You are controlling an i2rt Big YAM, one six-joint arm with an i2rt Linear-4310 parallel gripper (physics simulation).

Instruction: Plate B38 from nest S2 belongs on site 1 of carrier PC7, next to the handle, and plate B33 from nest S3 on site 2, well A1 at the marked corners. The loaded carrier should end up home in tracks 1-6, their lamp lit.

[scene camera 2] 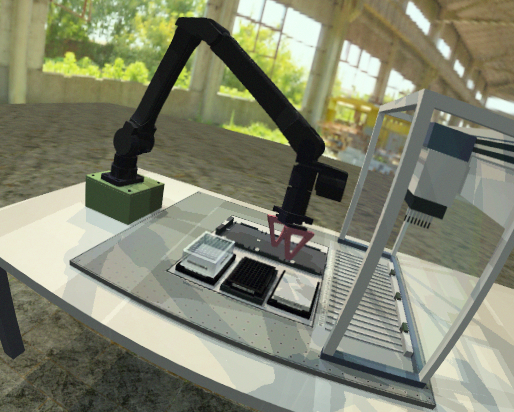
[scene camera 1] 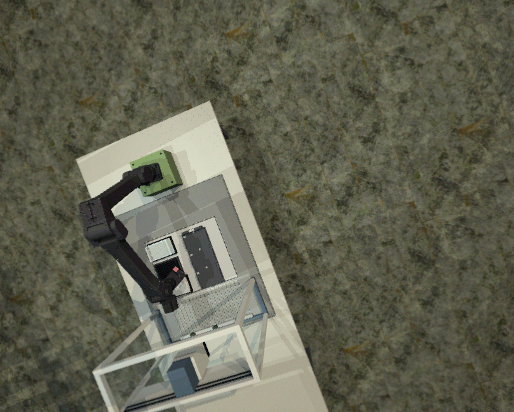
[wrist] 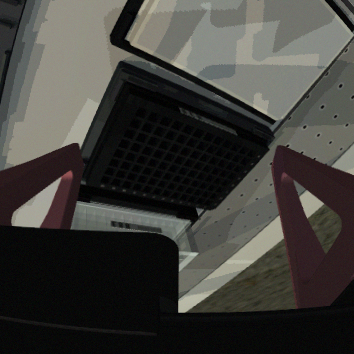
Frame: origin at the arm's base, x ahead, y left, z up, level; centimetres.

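Where they show: gripper, between the fingertips: [scene camera 2: 280, 252] [scene camera 1: 173, 278] [wrist: 176, 154]; arm's base, origin of its link: [scene camera 2: 122, 180] [scene camera 1: 149, 174].
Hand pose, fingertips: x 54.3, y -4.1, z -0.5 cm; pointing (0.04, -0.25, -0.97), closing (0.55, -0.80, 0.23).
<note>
Each offset is from my fingertips to the centre of the thing.
My gripper [scene camera 2: 283, 251] [wrist: 176, 154] is open and empty, its red fingers pointing down above the row of nests. A black many-welled plate {dx -4.1, dy -4.8, dz -5.9 cm} [scene camera 1: 165, 266] [scene camera 2: 251, 275] [wrist: 180, 155] sits in the middle nest, below and between the fingers in the wrist view. A clear plate {dx -15.6, dy -5.2, dz -4.6 cm} [scene camera 1: 161, 249] [scene camera 2: 207, 251] [wrist: 140, 220] stands in the nest nearer the arm's base. A pale flat-topped plate {dx +6.5, dy -2.8, dz -5.9 cm} [scene camera 2: 296, 290] [wrist: 235, 50] lies in the nest nearer the frame. The dark carrier {dx -5.4, dy +15.4, dz -6.3 cm} [scene camera 1: 202, 255] [scene camera 2: 245, 236] lies beside the nests, with no plate on it. Plate and nest labels are not readable.
The ribbed track deck [scene camera 1: 215, 305] [scene camera 2: 365, 300] lies beyond the nests, under a pale upright frame [scene camera 1: 170, 351] [scene camera 2: 370, 240]. A blue and grey pipetting head [scene camera 1: 182, 377] [scene camera 2: 442, 170] hangs inside the frame. The arm stands on a green block [scene camera 1: 172, 172] [scene camera 2: 125, 197].
</note>
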